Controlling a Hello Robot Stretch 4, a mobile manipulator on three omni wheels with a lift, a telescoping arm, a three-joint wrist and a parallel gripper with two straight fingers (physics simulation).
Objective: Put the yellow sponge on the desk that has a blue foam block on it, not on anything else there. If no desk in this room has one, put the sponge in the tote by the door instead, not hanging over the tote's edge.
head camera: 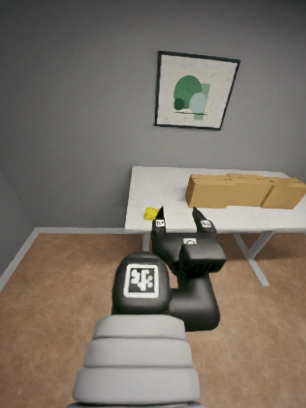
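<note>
A yellow sponge (150, 213) lies on the white desk (155, 182), near its front left corner. My gripper (178, 211) is open, with its two fingers pointing towards the desk. The left finger overlaps the right edge of the sponge in the picture, so that edge is partly hidden; the sponge is not between the fingers. Whether the finger touches the sponge cannot be told. A blue foam block does not show in this view, and the desk part behind the boxes is hidden. The tote does not show in this view.
Several brown cardboard boxes (242, 192) stand in a row on the desk's right part. A framed picture (196, 91) hangs on the grey wall (80, 110). The desk's metal leg (253, 256) stands on the brown floor (60, 310).
</note>
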